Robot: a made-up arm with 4 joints.
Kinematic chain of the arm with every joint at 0, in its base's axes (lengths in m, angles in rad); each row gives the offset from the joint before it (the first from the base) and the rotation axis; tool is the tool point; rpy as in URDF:
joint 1: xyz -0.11 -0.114 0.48 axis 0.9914 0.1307 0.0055
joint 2: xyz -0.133 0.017 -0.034 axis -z
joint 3: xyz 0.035 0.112 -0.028 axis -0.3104 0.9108 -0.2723
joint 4: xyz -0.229 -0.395 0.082 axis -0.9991 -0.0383 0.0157
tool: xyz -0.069 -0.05 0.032 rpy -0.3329 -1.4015 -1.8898
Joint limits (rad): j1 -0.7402..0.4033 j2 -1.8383..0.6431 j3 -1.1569..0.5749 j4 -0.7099..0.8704
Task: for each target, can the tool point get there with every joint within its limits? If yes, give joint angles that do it. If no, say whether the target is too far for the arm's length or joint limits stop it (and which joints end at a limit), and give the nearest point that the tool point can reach.
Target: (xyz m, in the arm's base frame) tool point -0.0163 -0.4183 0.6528
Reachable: yes | joints -0.4642 -1.2174 -0.0308 -0.4802
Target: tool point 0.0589 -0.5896 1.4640
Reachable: no: too far | nearest point -0.1273 -0.2923 0.8275 | short by 0.727 m
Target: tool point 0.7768 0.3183 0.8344
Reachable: no: too far | nearest point 0.0791 -0.0902 0.7336 | short by 0.815 m
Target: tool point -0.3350 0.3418 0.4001
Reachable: no: joint limits stop it (at a limit: joint 1, joint 2, joint 3, joint 4) | nearest point -0.5436 0.0399 0.6757 | short by 0.459 m
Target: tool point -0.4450 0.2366 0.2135
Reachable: no: joint limits stop it (at a limit: joint 1, joint 2, joint 4) | nearest point -0.5580 -0.1903 0.1855 | short by 0.442 m
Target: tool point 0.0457 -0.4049 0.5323
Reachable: yes | joints 0.1854 -1.4655 0.1386 -0.0013
